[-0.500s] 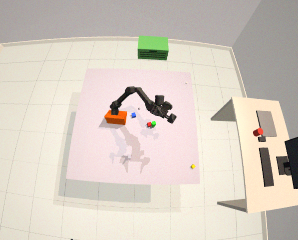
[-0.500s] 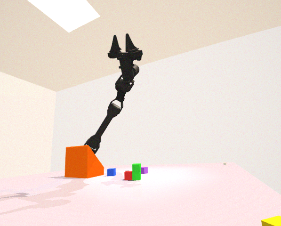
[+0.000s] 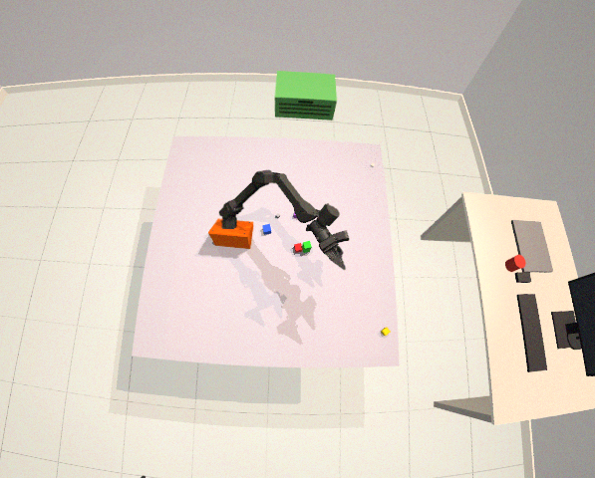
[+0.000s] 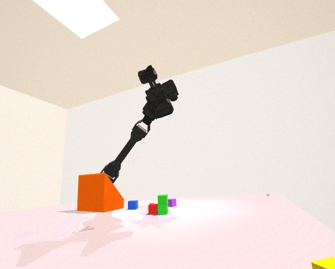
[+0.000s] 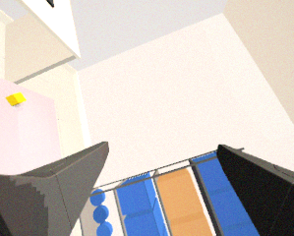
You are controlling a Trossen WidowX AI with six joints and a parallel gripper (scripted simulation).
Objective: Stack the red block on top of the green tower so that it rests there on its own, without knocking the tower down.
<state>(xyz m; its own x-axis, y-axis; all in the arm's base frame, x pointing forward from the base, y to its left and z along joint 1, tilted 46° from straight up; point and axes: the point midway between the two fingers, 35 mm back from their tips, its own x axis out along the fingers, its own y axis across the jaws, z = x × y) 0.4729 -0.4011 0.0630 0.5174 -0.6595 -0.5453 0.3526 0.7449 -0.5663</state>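
Now: gripper tip 150 mm past the red block, 210 mm to the right of it and 410 mm above it. Round my gripper tip: yellow cube 290 mm ahead, 190 mm to the right, 410 mm below; purple cube 170 mm behind, 400 mm to the left, 410 mm below; blue cube 320 mm behind, 300 mm to the left, 410 mm below.
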